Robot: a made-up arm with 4 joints. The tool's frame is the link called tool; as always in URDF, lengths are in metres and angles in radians. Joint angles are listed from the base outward. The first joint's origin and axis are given. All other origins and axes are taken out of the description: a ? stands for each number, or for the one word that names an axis. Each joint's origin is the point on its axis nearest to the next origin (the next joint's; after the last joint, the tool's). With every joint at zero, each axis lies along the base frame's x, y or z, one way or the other. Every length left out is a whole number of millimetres.
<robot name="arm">
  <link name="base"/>
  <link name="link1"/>
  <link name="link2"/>
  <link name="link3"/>
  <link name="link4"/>
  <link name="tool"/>
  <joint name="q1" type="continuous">
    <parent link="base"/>
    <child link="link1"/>
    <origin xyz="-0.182 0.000 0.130" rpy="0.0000 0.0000 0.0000"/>
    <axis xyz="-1 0 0"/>
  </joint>
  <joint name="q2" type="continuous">
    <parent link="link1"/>
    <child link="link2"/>
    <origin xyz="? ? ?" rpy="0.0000 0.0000 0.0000"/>
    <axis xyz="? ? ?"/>
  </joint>
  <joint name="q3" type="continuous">
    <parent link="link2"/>
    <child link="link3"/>
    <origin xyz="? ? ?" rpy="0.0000 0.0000 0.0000"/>
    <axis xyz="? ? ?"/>
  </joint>
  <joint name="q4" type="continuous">
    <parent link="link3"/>
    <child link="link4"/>
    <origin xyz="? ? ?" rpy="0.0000 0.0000 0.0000"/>
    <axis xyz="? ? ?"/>
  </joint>
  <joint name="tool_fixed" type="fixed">
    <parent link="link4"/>
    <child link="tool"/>
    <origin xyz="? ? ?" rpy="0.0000 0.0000 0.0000"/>
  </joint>
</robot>
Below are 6 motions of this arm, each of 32 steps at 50 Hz.
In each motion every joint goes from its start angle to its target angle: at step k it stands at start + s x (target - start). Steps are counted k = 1, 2, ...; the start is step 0. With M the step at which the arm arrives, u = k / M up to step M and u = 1 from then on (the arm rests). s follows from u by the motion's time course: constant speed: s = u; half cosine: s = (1 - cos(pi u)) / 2; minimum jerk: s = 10 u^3 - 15 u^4 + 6 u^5.
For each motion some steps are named. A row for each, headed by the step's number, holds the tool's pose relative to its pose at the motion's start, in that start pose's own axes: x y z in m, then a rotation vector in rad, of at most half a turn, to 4 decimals.
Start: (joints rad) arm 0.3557 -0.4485 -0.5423 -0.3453
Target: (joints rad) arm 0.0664 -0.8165 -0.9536 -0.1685
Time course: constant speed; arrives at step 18
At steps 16, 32:
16: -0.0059 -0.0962 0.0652 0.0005 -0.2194 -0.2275
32: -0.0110 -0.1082 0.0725 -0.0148 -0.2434 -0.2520

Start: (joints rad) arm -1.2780 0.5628 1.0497 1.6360
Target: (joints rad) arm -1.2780 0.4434 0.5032 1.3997
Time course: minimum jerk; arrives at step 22
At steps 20, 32:
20: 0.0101 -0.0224 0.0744 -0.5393 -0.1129 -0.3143
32: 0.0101 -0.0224 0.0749 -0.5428 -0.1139 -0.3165

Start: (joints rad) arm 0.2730 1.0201 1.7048 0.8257
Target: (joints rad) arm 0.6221 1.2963 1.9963 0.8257
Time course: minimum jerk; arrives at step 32
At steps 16, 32:
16: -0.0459 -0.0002 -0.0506 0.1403 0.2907 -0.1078
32: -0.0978 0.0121 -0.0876 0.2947 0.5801 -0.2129

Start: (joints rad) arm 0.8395 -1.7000 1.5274 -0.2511
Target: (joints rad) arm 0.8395 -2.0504 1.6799 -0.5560
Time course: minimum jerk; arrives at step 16
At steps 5, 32:
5: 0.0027 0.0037 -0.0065 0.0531 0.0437 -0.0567
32: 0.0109 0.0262 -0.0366 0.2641 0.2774 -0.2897

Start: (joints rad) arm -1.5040 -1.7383 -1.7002 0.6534
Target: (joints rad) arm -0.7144 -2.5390 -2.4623 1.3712
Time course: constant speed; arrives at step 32
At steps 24, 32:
24: -0.0526 -0.0696 0.1795 -1.2831 -0.1249 0.4492
32: -0.0836 -0.0233 0.2312 -1.7038 0.0570 0.5281

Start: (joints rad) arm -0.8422 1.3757 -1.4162 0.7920
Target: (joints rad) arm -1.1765 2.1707 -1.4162 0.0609
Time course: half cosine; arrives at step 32
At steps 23, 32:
23: 0.2084 0.0623 0.0582 0.4297 -0.5464 -0.4385
32: 0.2419 0.0728 0.0939 0.5650 -0.6295 -0.4983

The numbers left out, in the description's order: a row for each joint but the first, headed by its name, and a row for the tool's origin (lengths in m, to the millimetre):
q2: xyz 0.000 0.028 -0.163, axis 0 0 1
q3: xyz 0.078 -0.119 0.000, axis 0 1 0
q4: xyz 0.264 0.000 -0.117, axis 0 0 1
tool: xyz -0.046 0.116 0.000

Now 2 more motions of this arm.
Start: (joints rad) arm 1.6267 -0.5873 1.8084 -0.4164
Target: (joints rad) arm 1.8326 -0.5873 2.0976 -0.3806
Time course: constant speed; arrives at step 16
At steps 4, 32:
4: -0.0011 -0.0185 -0.0073 -0.0069 0.0447 -0.0323
32: -0.0139 -0.0703 -0.0285 -0.0087 0.1855 -0.1235

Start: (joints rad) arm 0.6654 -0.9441 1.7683 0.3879
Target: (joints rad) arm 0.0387 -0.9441 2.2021 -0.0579
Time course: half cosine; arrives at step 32
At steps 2, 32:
2: 0.0004 0.0015 -0.0023 0.0028 0.0086 -0.0008
32: -0.0876 0.1510 -0.2169 0.0039 0.9436 -0.0667

